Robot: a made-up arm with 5 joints. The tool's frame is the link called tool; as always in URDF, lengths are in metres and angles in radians.
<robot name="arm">
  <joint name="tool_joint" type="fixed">
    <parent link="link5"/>
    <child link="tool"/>
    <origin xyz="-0.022 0.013 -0.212" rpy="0 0 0"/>
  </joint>
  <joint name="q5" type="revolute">
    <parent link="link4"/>
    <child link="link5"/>
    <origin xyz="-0.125 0.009 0.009" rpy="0 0 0"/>
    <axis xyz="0 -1 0"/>
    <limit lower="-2.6" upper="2.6" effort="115" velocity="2.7"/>
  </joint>
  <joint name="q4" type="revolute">
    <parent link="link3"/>
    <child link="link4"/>
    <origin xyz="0.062 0.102 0.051" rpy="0 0 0"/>
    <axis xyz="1 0 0"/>
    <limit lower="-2.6" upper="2.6" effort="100" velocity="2.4"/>
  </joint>
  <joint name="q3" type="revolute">
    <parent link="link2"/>
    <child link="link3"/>
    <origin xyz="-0.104 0.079 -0.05" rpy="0 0 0"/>
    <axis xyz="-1 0 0"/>
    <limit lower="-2.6" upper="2.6" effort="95" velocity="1.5"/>
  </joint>
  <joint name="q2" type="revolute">
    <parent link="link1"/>
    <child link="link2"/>
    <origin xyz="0.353 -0.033 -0.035" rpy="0 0 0"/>
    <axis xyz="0 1 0"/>
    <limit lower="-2.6" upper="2.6" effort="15" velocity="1.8"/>
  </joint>
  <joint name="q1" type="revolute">
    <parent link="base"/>
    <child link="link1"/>
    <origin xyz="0 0 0.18" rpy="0 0 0"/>
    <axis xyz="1 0 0"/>
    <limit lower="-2.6" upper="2.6" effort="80" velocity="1.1"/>
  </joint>
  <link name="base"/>
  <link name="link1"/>
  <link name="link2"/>
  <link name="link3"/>
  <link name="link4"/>
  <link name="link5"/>
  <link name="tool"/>
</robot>
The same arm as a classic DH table. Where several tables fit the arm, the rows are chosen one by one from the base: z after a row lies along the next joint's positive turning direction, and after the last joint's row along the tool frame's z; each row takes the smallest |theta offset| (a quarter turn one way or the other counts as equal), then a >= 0, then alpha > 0; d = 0 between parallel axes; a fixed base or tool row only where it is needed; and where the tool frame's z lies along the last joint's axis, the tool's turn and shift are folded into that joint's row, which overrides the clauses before.
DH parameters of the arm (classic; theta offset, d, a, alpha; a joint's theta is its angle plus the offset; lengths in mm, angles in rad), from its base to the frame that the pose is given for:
base (fixed): 1.5708 180.0 0.0 1.5708
q1: -1.5708 353.0 35.0 -1.5708
q2: 0.0000 46.0 50.0 -1.5708
q3: 1.1071 0.0 -114.0 3.1416
q4: 1.1071 -167.0 -9.0 1.5708
q5: -1.5708 -22.0 22.0 1.5708
tool (fixed): 3.1416 -212.0 0.0 0.0000
Joint limits (rad, base to tool): -2.6000..2.6000 -2.6000..2.6000 -2.6000..2.6000 -2.6000..2.6000 -2.6000..2.6000

